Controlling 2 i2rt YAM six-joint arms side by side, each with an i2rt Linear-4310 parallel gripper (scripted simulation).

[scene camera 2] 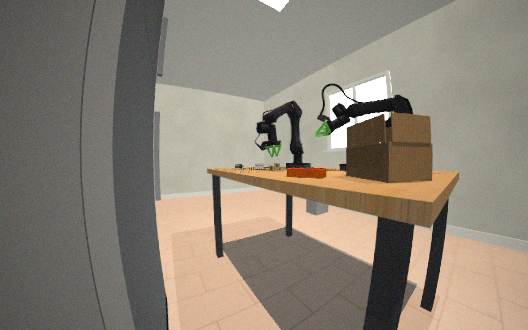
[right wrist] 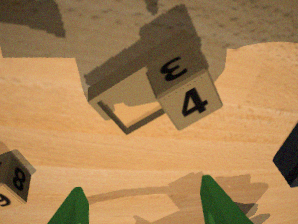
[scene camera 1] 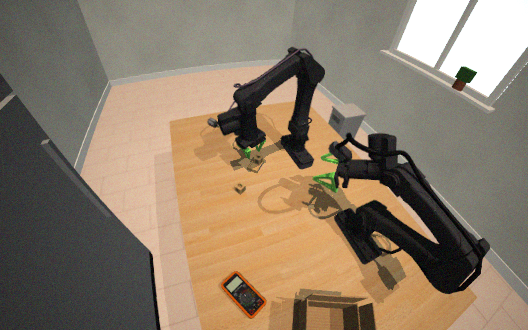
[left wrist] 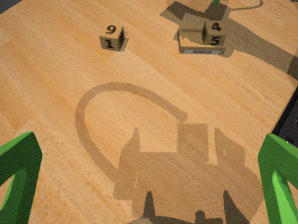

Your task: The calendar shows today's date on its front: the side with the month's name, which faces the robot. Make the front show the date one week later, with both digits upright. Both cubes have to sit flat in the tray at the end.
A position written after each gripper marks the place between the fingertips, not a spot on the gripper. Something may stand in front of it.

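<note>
You'd find the left gripper [scene camera 1: 317,167] in view, and the cardboard box [scene camera 2: 371,153] is visible as well. The right wrist view has the right gripper [right wrist: 142,190] and a wooden cube [right wrist: 182,85], but the cardboard box is out of frame in that right wrist view. As for the left wrist view, there's the left gripper again [left wrist: 149,145], along with a calendar tray [left wrist: 185,36], and the box is out of frame in the left wrist view too.
</note>
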